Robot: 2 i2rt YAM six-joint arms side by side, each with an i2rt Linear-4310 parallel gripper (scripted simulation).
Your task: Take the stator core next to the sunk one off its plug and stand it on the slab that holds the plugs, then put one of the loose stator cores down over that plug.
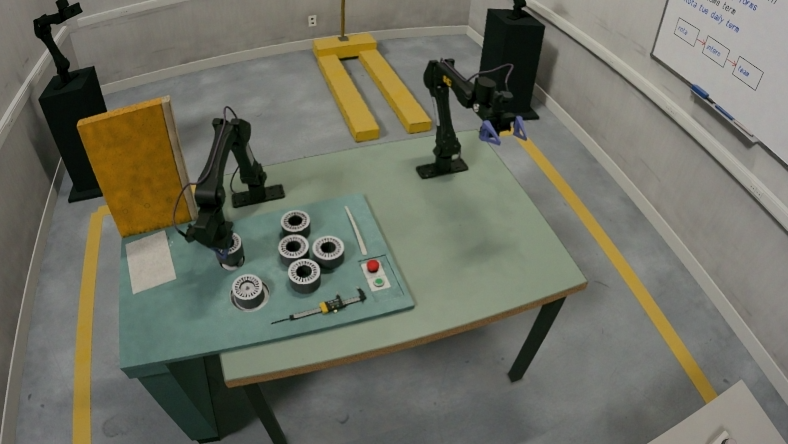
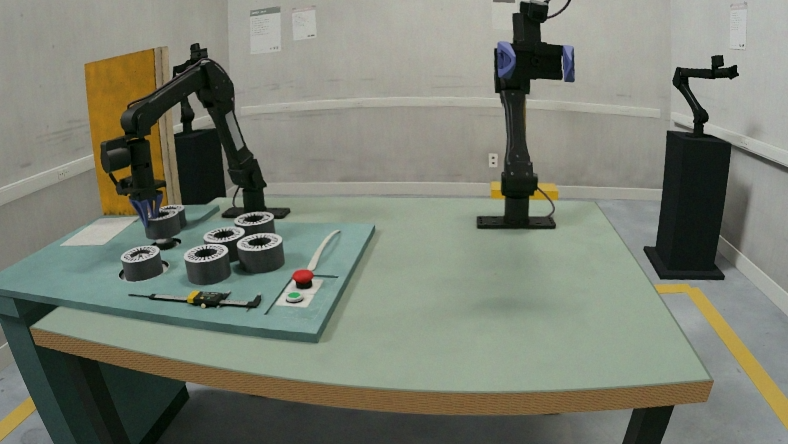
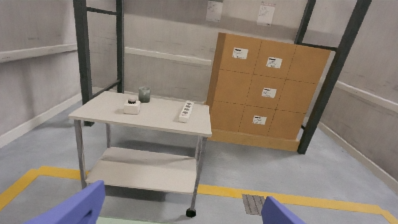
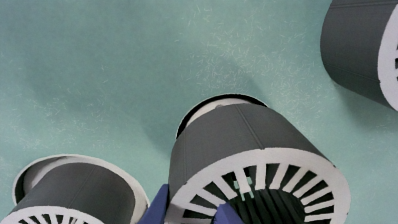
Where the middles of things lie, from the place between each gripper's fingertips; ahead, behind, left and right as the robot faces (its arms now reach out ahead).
Scene:
My right gripper (image 2: 150, 225) is now 8 cm above the plug (image 4: 222, 100), 3 cm past it and 1 cm to the right of it. Round my right hand: paper sheet (image 1: 149, 259): 30 cm to the right, 9 cm behind, 7 cm below; then orange board (image 1: 135, 152): 26 cm to the right, 26 cm behind, 18 cm above.
Now: left hand (image 2: 543, 62) 86 cm to the left of the plug, 40 cm above it and 7 cm past it. From my left hand the other things lie so: paper sheet 117 cm to the right, 39 cm below, 13 cm behind; orange board 113 cm to the right, 30 cm behind, 14 cm below.

